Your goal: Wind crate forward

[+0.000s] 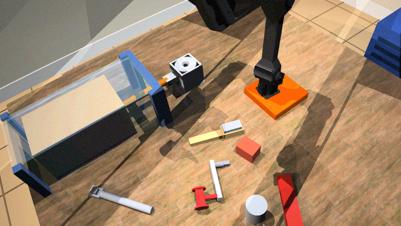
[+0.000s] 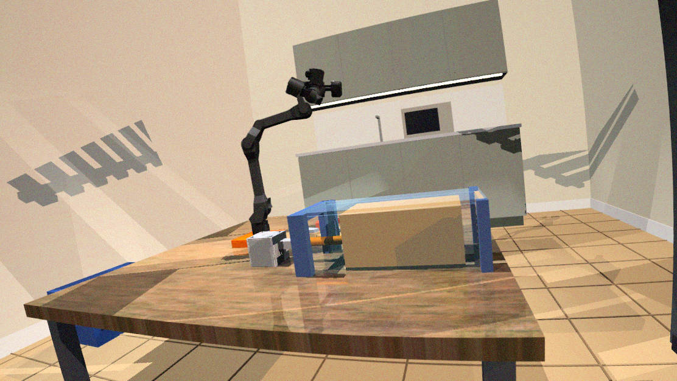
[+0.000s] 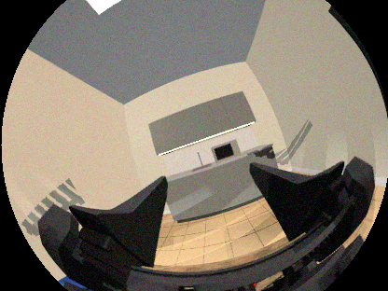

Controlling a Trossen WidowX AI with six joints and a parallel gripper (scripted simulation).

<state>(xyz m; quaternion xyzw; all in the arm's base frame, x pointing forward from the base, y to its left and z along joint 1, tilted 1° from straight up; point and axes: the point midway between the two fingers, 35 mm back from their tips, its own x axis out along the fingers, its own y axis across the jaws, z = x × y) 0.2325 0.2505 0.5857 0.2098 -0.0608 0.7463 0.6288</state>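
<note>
Right now my gripper tip is 110 mm short of the winch handle, 90 mm to the left of it and 610 mm above it. Also, from my gripper tip: red knob: 150 mm ahead, 60 mm to the right, 600 mm below; then wooden brush: 10 mm ahead, 230 mm to the right, 600 mm below; then red bar: 30 mm behind, 100 mm to the left, 620 mm below.
</note>
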